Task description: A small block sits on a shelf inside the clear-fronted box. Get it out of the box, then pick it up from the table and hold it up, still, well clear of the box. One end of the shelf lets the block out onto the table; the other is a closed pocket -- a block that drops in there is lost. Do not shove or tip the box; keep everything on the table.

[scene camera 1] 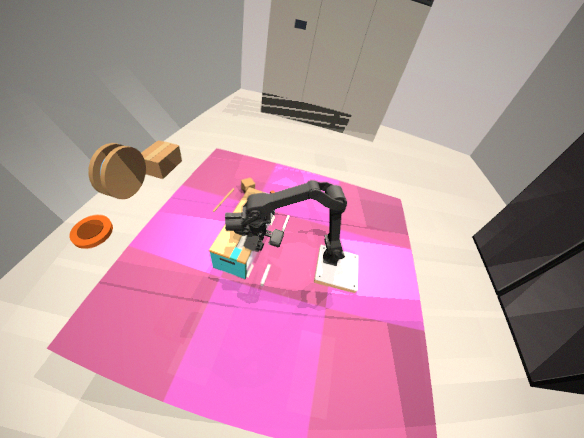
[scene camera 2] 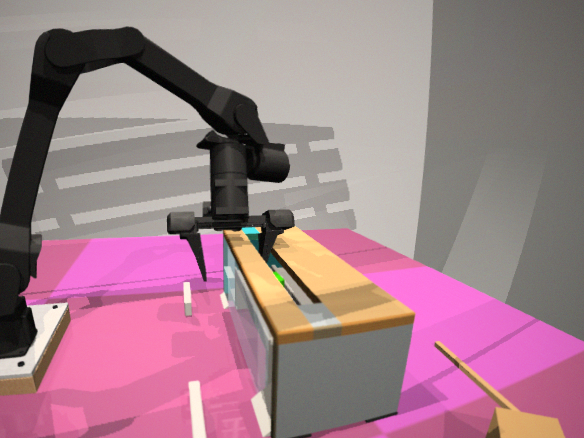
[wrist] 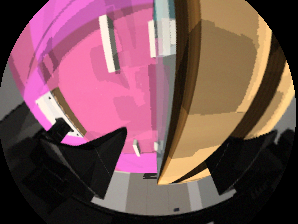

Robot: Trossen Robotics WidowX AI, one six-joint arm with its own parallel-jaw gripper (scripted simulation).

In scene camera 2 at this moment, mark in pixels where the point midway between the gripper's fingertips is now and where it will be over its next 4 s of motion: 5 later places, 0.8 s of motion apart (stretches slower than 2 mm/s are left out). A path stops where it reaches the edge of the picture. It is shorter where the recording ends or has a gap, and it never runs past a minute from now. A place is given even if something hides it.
The gripper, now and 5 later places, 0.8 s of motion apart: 233,279; 239,290; 246,309; 254,333; 265,282; 262,287
